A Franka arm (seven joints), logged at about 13 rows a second.
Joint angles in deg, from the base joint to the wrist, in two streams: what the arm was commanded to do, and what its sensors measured. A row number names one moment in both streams.
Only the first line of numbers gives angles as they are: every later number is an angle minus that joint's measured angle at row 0.
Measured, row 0: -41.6, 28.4, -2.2, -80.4, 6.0, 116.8, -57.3
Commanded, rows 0 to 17: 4.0, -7.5, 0.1, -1.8, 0.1, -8.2, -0.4; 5.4, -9.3, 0.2, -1.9, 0.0, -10.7, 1.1; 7.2, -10.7, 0.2, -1.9, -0.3, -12.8, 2.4; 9.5, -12.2, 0.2, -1.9, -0.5, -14.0, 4.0; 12.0, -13.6, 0.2, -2.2, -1.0, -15.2, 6.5; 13.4, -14.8, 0.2, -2.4, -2.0, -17.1, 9.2; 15.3, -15.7, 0.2, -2.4, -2.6, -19.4, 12.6; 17.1, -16.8, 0.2, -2.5, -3.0, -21.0, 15.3; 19.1, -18.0, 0.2, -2.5, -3.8, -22.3, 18.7; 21.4, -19.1, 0.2, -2.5, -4.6, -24.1, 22.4; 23.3, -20.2, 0.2, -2.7, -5.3, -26.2, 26.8; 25.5, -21.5, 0.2, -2.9, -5.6, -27.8, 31.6; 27.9, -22.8, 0.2, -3.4, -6.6, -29.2, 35.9; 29.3, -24.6, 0.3, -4.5, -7.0, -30.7, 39.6; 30.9, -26.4, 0.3, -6.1, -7.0, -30.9, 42.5; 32.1, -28.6, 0.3, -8.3, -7.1, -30.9, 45.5; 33.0, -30.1, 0.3, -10.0, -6.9, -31.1, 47.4; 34.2, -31.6, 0.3, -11.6, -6.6, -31.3, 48.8
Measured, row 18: 32.3, -26.9, 0.9, -6.1, -6.0, -31.3, 45.7
